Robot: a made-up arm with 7 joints. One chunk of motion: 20 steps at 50 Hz.
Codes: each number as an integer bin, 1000 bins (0 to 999) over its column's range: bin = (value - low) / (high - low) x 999, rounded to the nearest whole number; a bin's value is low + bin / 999 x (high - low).
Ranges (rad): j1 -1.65..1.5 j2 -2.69..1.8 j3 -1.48..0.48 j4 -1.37..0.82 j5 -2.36..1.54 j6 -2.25..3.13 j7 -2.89..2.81
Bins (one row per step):
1: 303 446 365 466 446 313 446
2: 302 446 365 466 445 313 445
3: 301 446 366 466 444 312 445
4: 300 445 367 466 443 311 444
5: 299 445 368 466 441 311 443
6: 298 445 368 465 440 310 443
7: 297 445 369 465 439 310 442
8: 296 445 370 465 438 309 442
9: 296 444 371 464 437 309 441
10: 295 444 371 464 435 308 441
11: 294 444 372 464 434 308 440
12: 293 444 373 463 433 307 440
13: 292 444 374 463 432 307 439
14: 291 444 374 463 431 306 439
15: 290 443 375 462 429 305 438
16: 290 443 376 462 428 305 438
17: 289 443 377 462 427 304 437
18: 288 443 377 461 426 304 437
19: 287 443 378 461 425 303 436
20: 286 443 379 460 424 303 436
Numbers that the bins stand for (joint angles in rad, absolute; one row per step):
1: -0.6946 -0.6855 -0.7639 -0.3484 -0.6189 -0.5644 -0.3453
2: -0.6977 -0.6855 -0.7639 -0.3484 -0.6228 -0.5644 -0.3510
3: -0.7009 -0.6855 -0.7619 -0.3484 -0.6267 -0.5698 -0.3510
4: -0.7041 -0.6899 -0.7600 -0.3484 -0.6306 -0.5751 -0.3567
5: -0.7072 -0.6899 -0.7580 -0.3484 -0.6384 -0.5751 -0.3624
6: -0.7104 -0.6899 -0.7580 -0.3506 -0.6423 -0.5805 -0.3624
7: -0.7135 -0.6899 -0.7560 -0.3506 -0.6462 -0.5805 -0.3681
8: -0.7167 -0.6899 -0.7541 -0.3506 -0.6501 -0.5859 -0.3681
9: -0.7167 -0.6944 -0.7521 -0.3528 -0.6540 -0.5859 -0.3738
10: -0.7198 -0.6944 -0.7521 -0.3528 -0.6618 -0.5913 -0.3738
11: -0.7230 -0.6944 -0.7502 -0.3528 -0.6657 -0.5913 -0.3795
12: -0.7261 -0.6944 -0.7482 -0.3550 -0.6696 -0.5967 -0.3795
13: -0.7293 -0.6944 -0.7462 -0.3550 -0.6735 -0.5967 -0.3852
14: -0.7324 -0.6944 -0.7462 -0.3550 -0.6774 -0.6021 -0.3852
15: -0.7356 -0.6989 -0.7443 -0.3572 -0.6852 -0.6075 -0.3909
16: -0.7356 -0.6989 -0.7423 -0.3572 -0.6891 -0.6075 -0.3909
17: -0.7387 -0.6989 -0.7403 -0.3572 -0.6930 -0.6128 -0.3966
18: -0.7419 -0.6989 -0.7403 -0.3594 -0.6969 -0.6128 -0.3966
19: -0.7450 -0.6989 -0.7384 -0.3594 -0.7008 -0.6182 -0.4023
20: -0.7482 -0.6989 -0.7364 -0.3616 -0.7047 -0.6182 -0.4023

